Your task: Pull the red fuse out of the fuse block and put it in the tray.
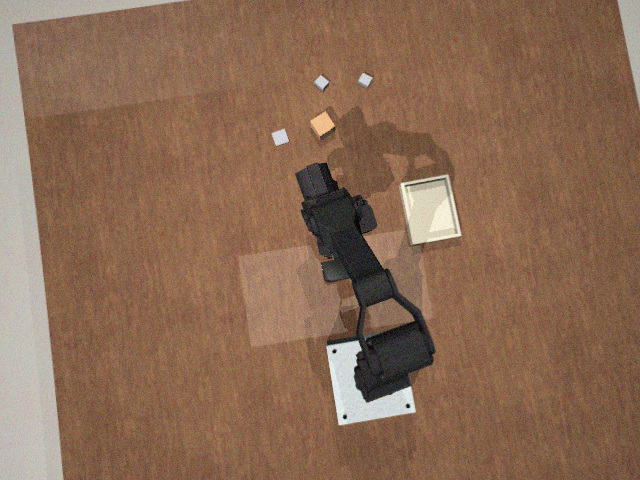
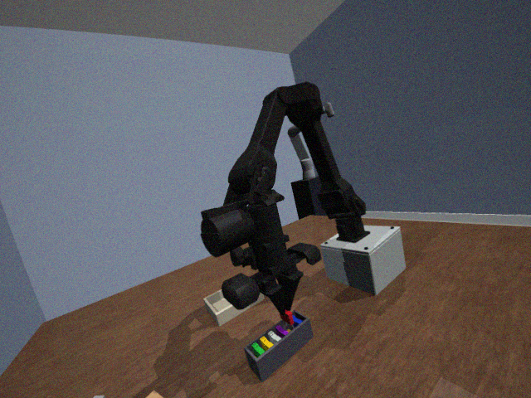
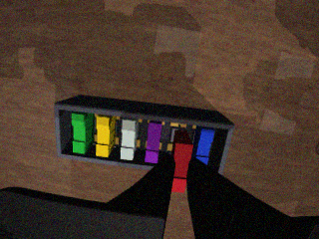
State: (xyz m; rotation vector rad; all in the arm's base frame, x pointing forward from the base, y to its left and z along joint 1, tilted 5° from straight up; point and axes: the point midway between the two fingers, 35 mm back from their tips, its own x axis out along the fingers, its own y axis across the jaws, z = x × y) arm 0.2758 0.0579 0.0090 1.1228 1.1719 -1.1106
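Now: gripper tip 21 cm to the left of the tray, 6 cm above it and 4 cm short of it. Also, from my gripper tip: red fuse: 1 cm below.
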